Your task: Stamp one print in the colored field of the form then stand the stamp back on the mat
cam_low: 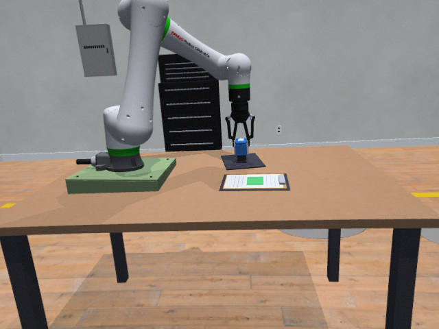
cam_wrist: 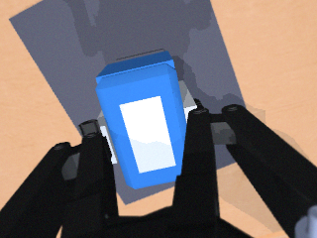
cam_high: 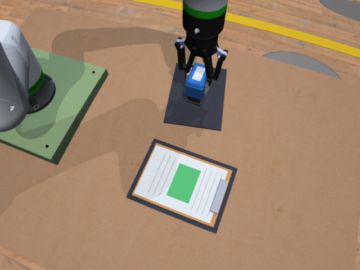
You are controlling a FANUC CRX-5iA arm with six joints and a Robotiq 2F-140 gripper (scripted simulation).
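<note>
Now: the form 4 cm ahead of my hand, 29 cm to the right of it and 6 cm below it. Round my hand: dark mat: 7 cm below; stamp: 2 cm below.
</note>
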